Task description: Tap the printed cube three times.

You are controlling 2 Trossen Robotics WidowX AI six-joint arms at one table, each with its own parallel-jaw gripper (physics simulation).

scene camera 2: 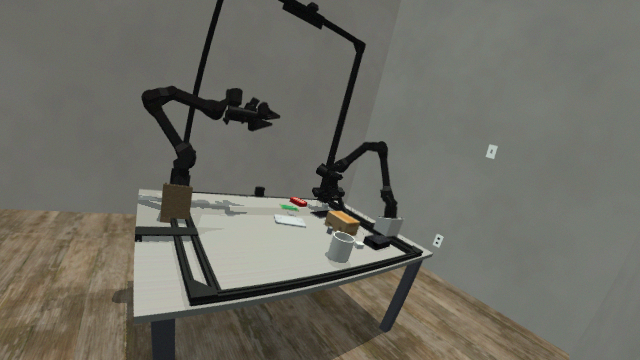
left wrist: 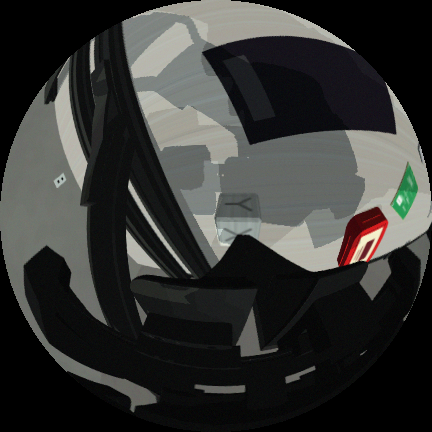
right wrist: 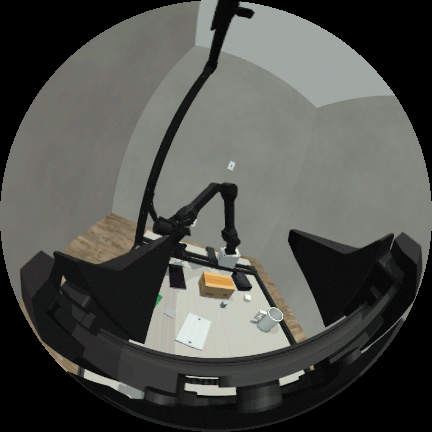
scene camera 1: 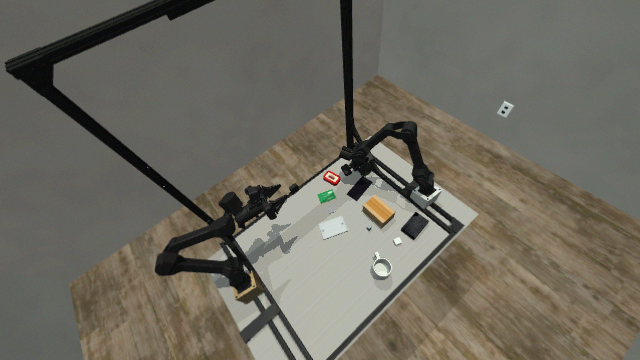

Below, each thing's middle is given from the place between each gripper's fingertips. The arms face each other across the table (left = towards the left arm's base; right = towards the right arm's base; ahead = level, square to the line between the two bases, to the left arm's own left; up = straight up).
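Labels:
Red case [left wrist: 363, 232]: 200 mm behind my right hand, 280 mm to the left of it, 410 mm below it. Black tablet [left wrist: 280, 85]: 60 mm behind my right hand, 390 mm to the left of it, 420 mm below it.
Counted from my left hand, the black tablet is 50 mm to the right, 120 mm ahead and 20 mm below; the red case is 10 mm behind, 160 mm to the right and 20 mm below.

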